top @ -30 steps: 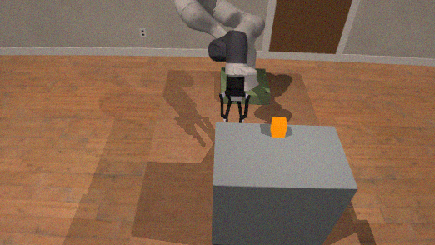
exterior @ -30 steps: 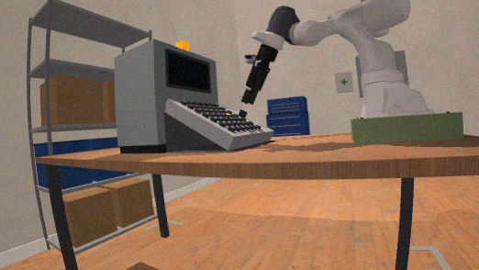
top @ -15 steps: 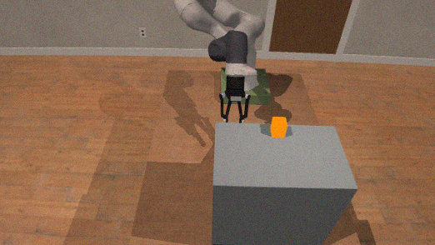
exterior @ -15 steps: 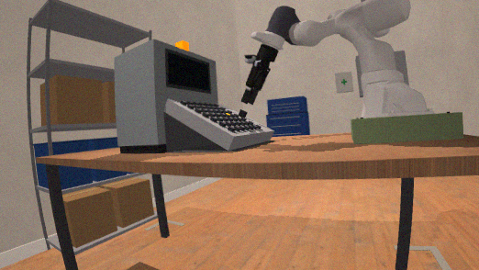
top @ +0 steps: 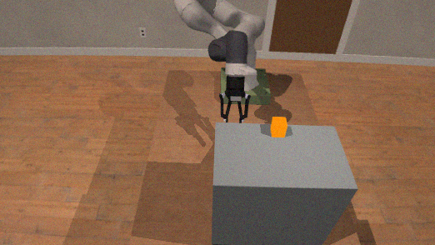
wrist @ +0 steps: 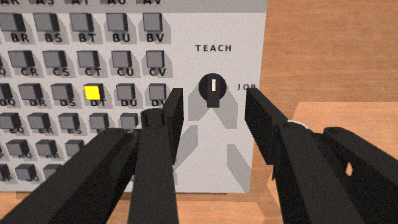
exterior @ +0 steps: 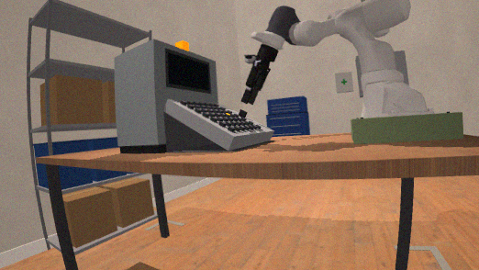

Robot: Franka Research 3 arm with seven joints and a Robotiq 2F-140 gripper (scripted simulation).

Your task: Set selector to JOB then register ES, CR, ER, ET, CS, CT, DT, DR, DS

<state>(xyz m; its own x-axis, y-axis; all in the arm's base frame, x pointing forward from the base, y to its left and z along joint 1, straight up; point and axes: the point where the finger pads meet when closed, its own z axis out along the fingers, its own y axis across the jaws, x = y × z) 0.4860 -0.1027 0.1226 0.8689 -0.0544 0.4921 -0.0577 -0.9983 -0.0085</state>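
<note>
Right now the black selector knob is 7 cm below my hand and 4 cm ahead of it. Round my hand: keyboard (11 cm to the left, 11 cm below, 7 cm ahead).
</note>
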